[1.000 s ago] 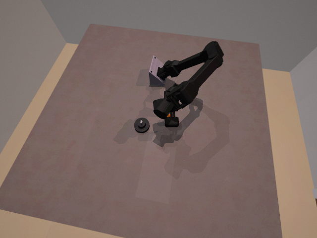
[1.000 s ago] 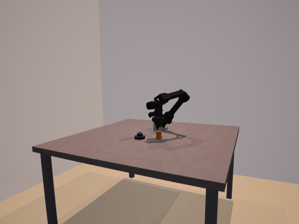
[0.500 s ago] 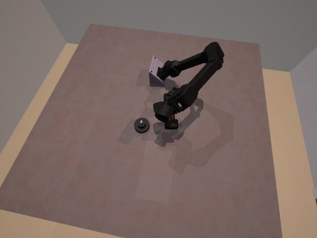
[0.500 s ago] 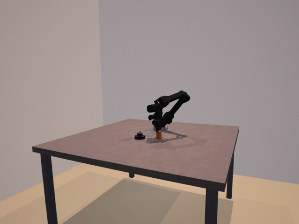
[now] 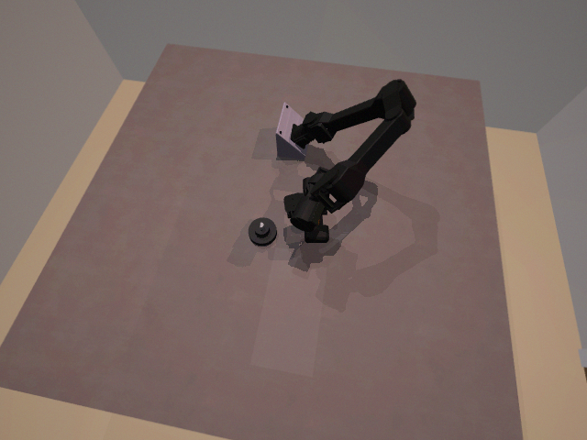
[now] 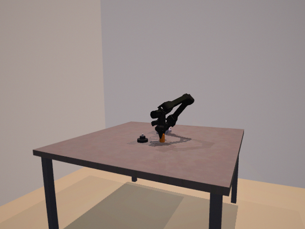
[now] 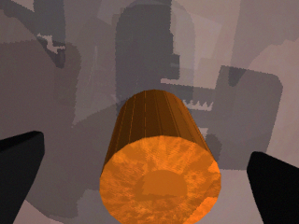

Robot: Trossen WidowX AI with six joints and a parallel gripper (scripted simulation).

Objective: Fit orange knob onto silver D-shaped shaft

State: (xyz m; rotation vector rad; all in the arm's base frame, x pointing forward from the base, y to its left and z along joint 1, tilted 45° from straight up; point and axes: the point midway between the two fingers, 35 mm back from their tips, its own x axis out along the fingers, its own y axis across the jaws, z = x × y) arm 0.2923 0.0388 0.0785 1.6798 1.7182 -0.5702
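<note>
Now: the orange knob 1 cm above my gripper tip. The rest, counted from my gripper tip: black round pedestal (4 cm ahead, 14 cm to the right, 1 cm below).
</note>
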